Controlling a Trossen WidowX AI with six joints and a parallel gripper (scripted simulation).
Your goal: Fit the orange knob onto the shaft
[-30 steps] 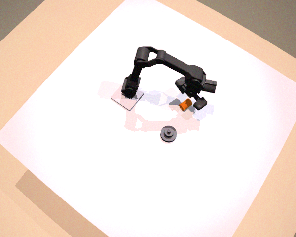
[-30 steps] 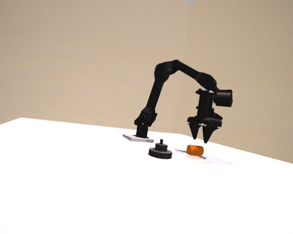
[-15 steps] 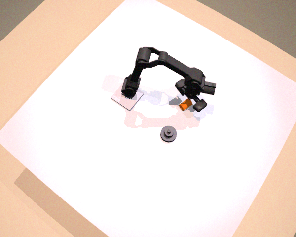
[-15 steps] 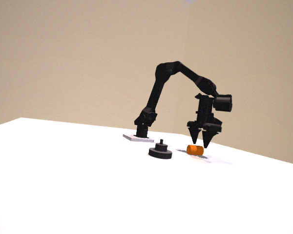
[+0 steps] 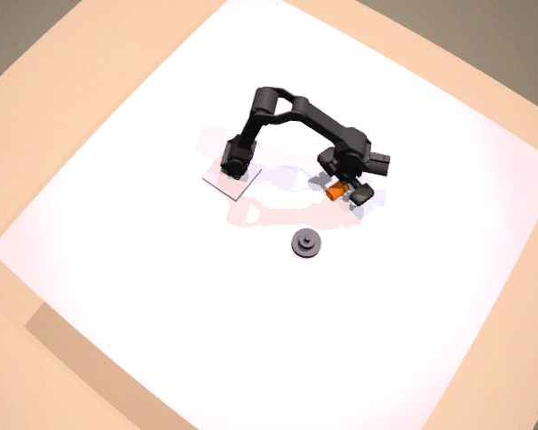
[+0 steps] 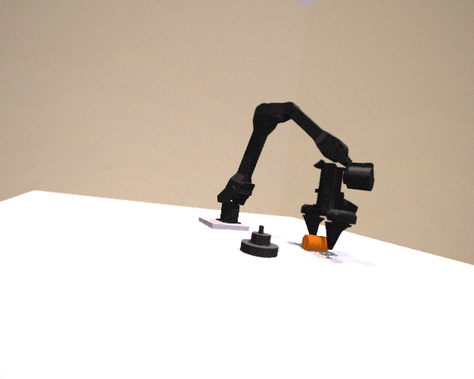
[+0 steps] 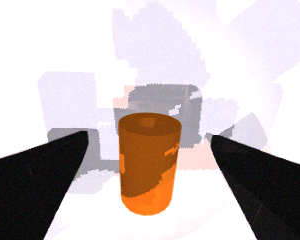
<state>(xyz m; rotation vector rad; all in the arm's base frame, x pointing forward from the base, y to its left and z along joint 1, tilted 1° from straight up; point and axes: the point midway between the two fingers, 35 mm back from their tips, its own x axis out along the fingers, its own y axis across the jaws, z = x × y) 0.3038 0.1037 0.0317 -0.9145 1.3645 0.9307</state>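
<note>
Now: gripper tip 20 cm to the left of the pedestal, 2 cm below it and 1 cm past it. Round my gripper tip: orange knob 1 cm to the right, 1 cm behind.
</note>
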